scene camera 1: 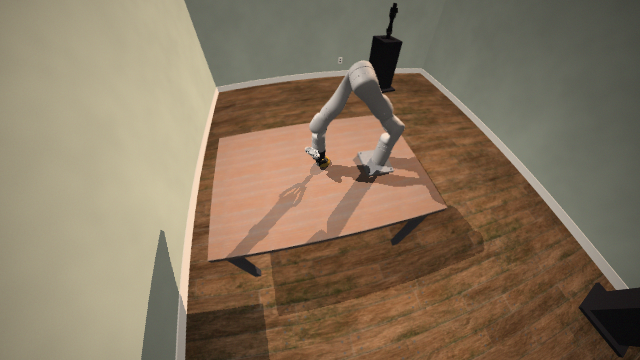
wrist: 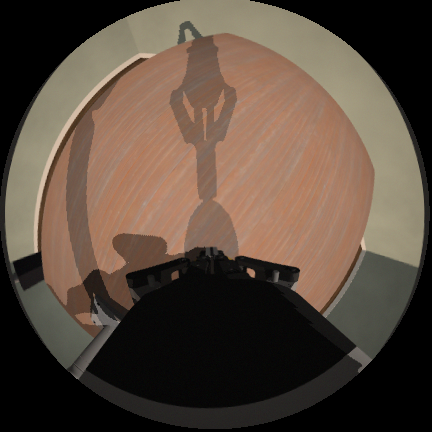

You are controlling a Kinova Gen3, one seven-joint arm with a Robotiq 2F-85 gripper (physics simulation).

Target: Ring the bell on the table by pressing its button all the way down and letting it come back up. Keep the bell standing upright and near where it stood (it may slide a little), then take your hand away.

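Where they show: gripper, fingertip midpoint: (scene camera 1: 318, 165) (wrist: 210, 253); arm's base, link origin: (scene camera 1: 378, 159).
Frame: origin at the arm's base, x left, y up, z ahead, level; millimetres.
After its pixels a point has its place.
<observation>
The bell (scene camera 1: 326, 163) @(x -84, y 13, z 324 mm), golden and dome-shaped, stands upright on the table (scene camera 1: 250, 200) @(x -20, y -16, z 811 mm) (wrist: 300, 165) @(x -172, y -16, z 569 mm), left of the arm's base in the scene view. My gripper (scene camera 1: 321, 156) @(x -92, y 10, z 371 mm) (wrist: 210, 253) @(x -92, y 10, z 371 mm) is shut with nothing between its fingers and points down at the top of the bell. In the wrist view the gripper hides the bell except for a thin yellow sliver. There the shadow of the fingertips meets the top of the bell's rounded shadow. The button is hidden, so I cannot tell how far down it is.
The arm's base (scene camera 1: 367, 169) @(x 41, y -1, z 106 mm) stands on the table to the right of the bell in the scene view. A black pedestal (scene camera 1: 385, 60) with a dark arm stands behind the table, and another black stand (scene camera 1: 615, 317) is at the lower right.
</observation>
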